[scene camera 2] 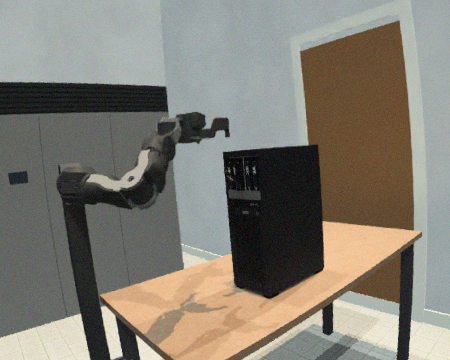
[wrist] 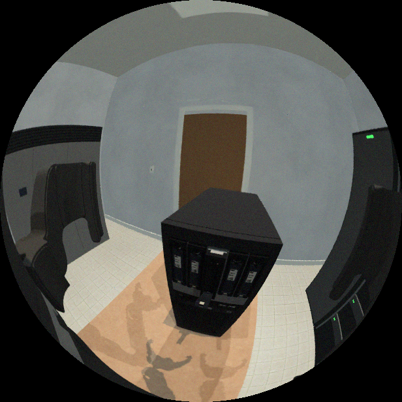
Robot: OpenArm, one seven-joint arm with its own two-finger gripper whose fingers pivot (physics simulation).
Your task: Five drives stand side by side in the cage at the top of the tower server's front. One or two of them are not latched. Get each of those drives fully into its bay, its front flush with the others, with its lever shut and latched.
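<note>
The black tower server (scene camera 2: pixel 292 215) (wrist: pixel 220 212) stands upright on the table, its drive cage at the top front. In the wrist view, the two left drives (wrist: pixel 177 264) (wrist: pixel 195 266) and two right drives (wrist: pixel 232 274) (wrist: pixel 251 276) stand upright with pale labels showing and levers shut against their fronts. The middle drive (wrist: pixel 214 270) has a dark front without a visible label; its lever (wrist: pixel 204 300) is swung down and sticks outward at the bottom, with a pale end. Its exact depth is hard to tell. My gripper (scene camera 2: pixel 228 134) (wrist: pixel 200 227) is open and empty, in front of and above the cage, touching nothing.
The wooden table (scene camera 2: pixel 200 310) (wrist: pixel 115 320) carries the tower. A grey cabinet (scene camera 2: pixel 80 225) stands behind the arm. A brown door (scene camera 2: pixel 360 150) (wrist: pixel 215 155) is in the wall beyond the tower. A dark rack with green lights (wrist: pixel 372 155) stands at the right of the wrist view.
</note>
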